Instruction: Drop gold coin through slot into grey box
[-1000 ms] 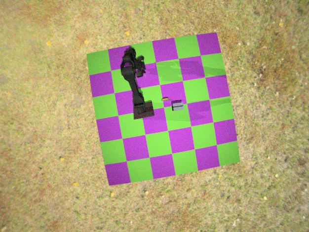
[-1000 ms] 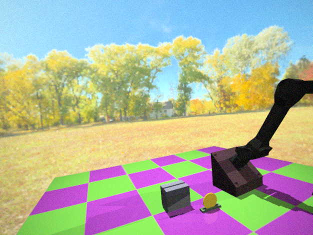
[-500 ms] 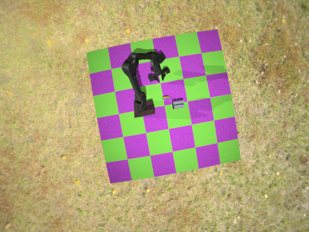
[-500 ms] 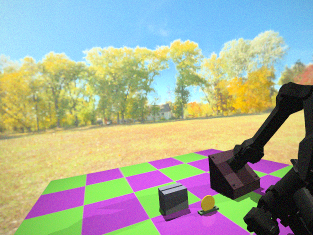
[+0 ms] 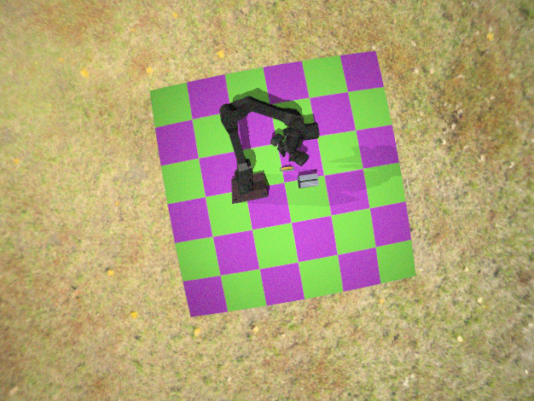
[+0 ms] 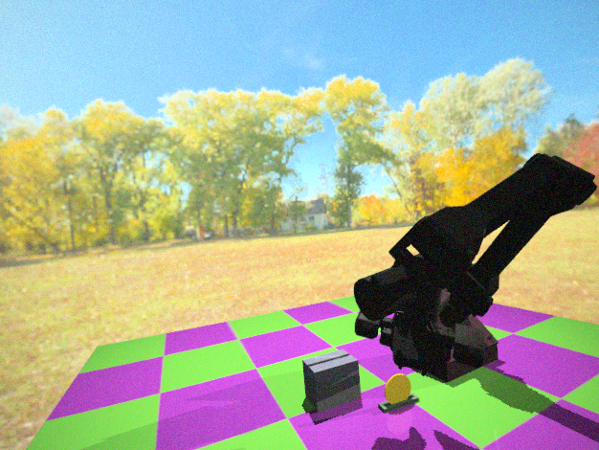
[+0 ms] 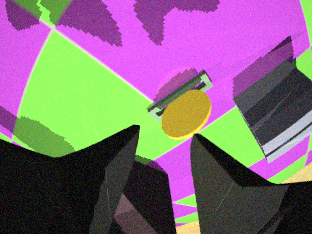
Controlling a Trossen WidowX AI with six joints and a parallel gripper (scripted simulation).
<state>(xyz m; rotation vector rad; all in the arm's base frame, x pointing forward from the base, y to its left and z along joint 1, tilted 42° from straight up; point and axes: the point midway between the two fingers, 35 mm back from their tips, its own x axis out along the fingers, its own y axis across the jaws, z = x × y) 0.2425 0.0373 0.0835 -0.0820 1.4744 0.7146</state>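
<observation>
Now: gripper tip 1 cm past the gold coin, 4 cm to the left of it and 5 cm above it.
</observation>
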